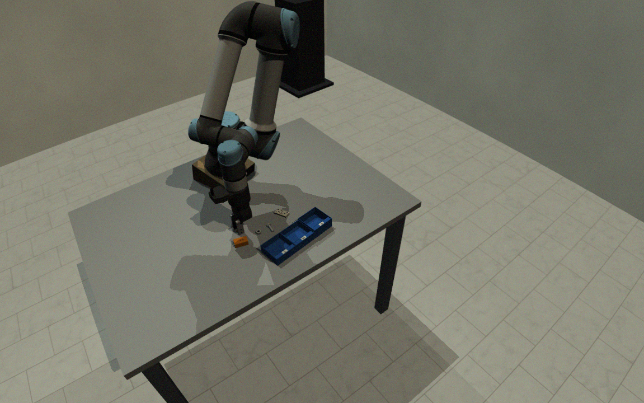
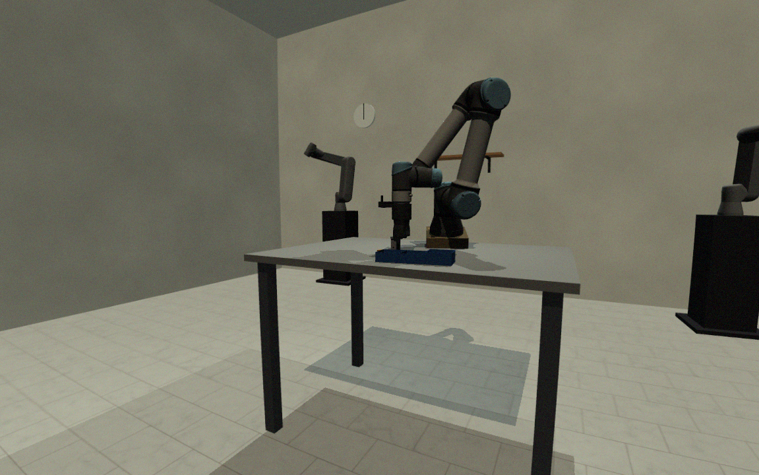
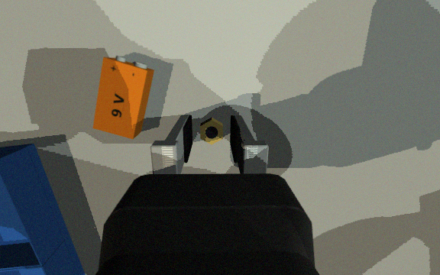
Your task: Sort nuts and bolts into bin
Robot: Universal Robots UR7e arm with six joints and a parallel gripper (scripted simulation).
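My gripper is now 20 mm above the brass nut. Also, from my hand: grey bolt 60 mm ahead, 90 mm to the left, 10 mm below; orange 9 V battery 50 mm ahead, 40 mm to the right, 10 mm below; grey nut 50 mm ahead, 50 mm to the left, 20 mm below.
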